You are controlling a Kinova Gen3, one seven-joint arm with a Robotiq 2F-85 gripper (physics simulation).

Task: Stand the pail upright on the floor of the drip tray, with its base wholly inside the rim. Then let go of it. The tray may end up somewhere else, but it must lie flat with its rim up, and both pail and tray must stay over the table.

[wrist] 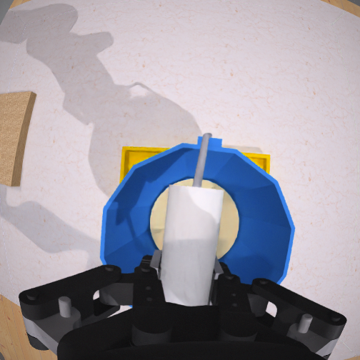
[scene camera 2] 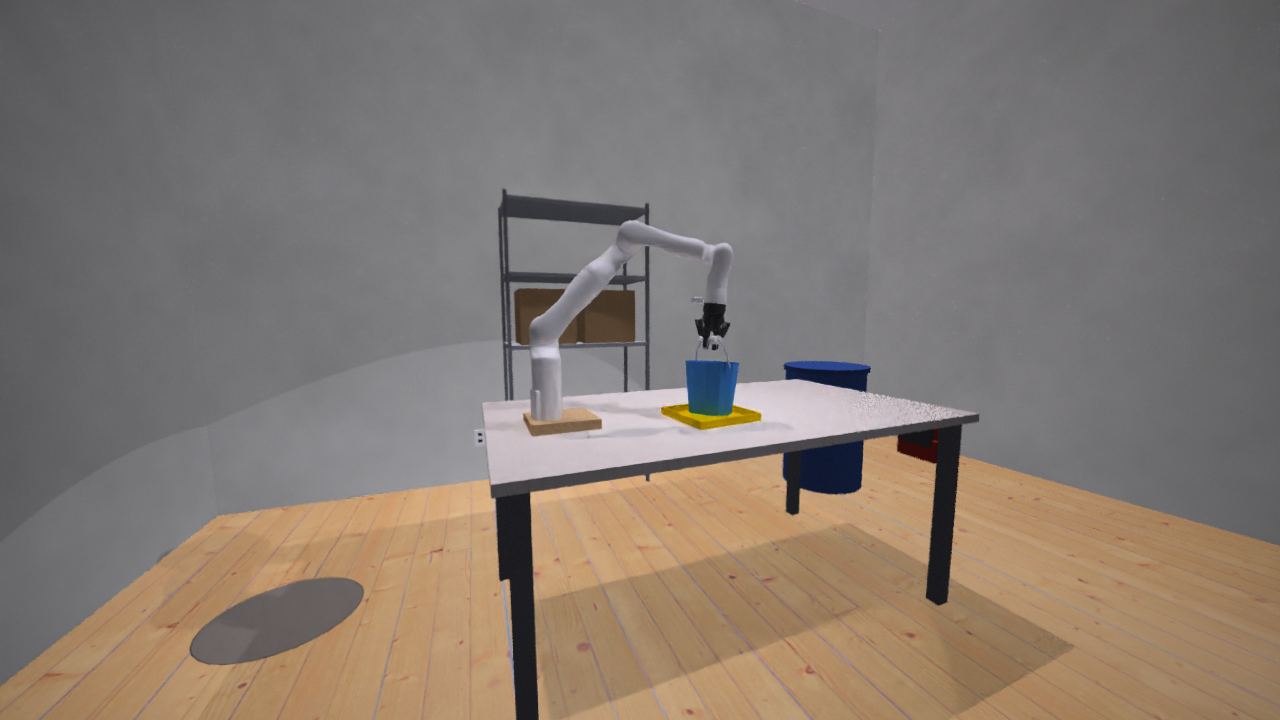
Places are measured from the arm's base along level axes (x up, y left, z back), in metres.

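Pixels of known places: gripper, fingertip midpoint: [scene camera 2: 710,349]; arm's base, origin of the base link: [scene camera 2: 547,418].
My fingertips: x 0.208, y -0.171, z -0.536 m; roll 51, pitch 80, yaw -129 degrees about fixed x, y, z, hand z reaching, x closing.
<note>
Ahead of a thing's pixels: the offset from my fingertips to its top centre. "pt": to the spot under its first point. Level surfaces: height alone.
The blue pail @(pt dy -0.066, dx -0.121, dz +0.050 m) [scene camera 2: 711,387] [wrist: 260,220] is upright over the yellow drip tray @(pt dy +0.001, dx -0.229, dz +0.132 m) [scene camera 2: 679,418] [wrist: 145,149], with its lower end within the tray's outline in the scene view. Whether its base touches the tray floor cannot be told. The tray lies flat on the table, rim up; in the wrist view the pail hides most of it, and its two far corners show. My gripper [scene camera 2: 713,343] [wrist: 183,264] is shut on the white grip [wrist: 192,240] of the pail's wire handle, above the pail's mouth. The handle stands up.
The table @(dx -0.239 m) [scene camera 2: 626,447] carries the arm's wooden base block [scene camera 2: 563,422] [wrist: 15,140] to the left of the tray. A shelf rack [scene camera 2: 572,210] with brown boxes [scene camera 2: 608,316] stands behind the table. A dark blue barrel [scene camera 2: 825,470] stands on the floor behind the table's right part.
</note>
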